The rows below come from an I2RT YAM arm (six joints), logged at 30 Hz.
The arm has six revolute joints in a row. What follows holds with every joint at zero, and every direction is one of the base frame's. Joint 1 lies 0.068 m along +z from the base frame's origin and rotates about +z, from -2.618 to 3.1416 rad. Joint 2 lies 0.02 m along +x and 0.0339 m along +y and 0.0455 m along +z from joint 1 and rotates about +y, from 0 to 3.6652 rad. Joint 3 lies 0.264 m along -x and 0.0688 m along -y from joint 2 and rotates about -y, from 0 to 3.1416 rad. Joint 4 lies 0.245 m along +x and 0.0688 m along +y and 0.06 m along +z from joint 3 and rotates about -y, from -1.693 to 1.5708 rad. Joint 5 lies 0.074 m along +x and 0.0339 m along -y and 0.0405 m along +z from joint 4 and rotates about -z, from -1.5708 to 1.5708 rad. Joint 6 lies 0.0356 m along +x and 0.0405 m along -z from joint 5 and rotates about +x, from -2.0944 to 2.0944 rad. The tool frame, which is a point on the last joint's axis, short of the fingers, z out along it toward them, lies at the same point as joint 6; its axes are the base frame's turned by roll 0, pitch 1.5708 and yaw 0 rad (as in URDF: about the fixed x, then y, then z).
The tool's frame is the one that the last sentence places.
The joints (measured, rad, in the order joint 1, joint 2, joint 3, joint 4, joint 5, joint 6), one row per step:
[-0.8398, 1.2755, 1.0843, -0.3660, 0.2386, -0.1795]
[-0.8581, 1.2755, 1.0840, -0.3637, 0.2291, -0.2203]
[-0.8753, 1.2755, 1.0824, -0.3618, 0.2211, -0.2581]
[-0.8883, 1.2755, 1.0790, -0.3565, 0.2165, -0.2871]
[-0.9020, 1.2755, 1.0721, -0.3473, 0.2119, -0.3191]
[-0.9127, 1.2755, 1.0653, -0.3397, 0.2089, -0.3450]
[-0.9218, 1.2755, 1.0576, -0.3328, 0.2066, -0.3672]
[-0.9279, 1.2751, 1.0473, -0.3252, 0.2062, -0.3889]
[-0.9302, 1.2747, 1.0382, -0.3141, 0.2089, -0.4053]
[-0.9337, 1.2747, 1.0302, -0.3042, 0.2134, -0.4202]
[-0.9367, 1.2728, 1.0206, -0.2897, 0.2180, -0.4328]
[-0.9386, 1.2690, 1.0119, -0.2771, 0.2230, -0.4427]
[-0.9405, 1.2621, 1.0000, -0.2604, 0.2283, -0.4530]
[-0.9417, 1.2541, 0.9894, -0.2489, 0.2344, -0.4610]
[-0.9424, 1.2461, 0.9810, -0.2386, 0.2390, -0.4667]
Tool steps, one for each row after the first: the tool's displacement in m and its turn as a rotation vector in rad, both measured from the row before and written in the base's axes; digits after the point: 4 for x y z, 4 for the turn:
[-0.0037, -0.0033, 0.0001, -0.0134, 0.0265, 0.0107]
[-0.0036, -0.0030, -0.0004, -0.0113, 0.0259, 0.0090]
[-0.0027, -0.0023, -0.0007, -0.0104, 0.0195, 0.0058]
[-0.0029, -0.0025, -0.0015, -0.0116, 0.0217, 0.0066]
[-0.0023, -0.0019, -0.0017, -0.0087, 0.0186, 0.0051]
[-0.0020, -0.0015, -0.0020, -0.0063, 0.0170, 0.0042]
[-0.0015, -0.0009, -0.0027, -0.0054, 0.0183, 0.0054]
[-0.0006, -0.0005, -0.0020, -0.0082, 0.0127, 0.0038]
[-0.0009, -0.0007, -0.0018, -0.0078, 0.0126, 0.0003]
[-0.0009, -0.0005, -0.0014, -0.0110, 0.0080, -0.0005]
[-0.0009, 0.0001, -0.0008, -0.0109, 0.0055, -0.0012]
[-0.0013, 0.0005, -0.0007, -0.0143, 0.0036, -0.0014]
[-0.0014, 0.0010, -0.0004, -0.0115, 0.0037, -0.0026]
[-0.0012, 0.0010, 0.0002, -0.0111, 0.0007, -0.0020]

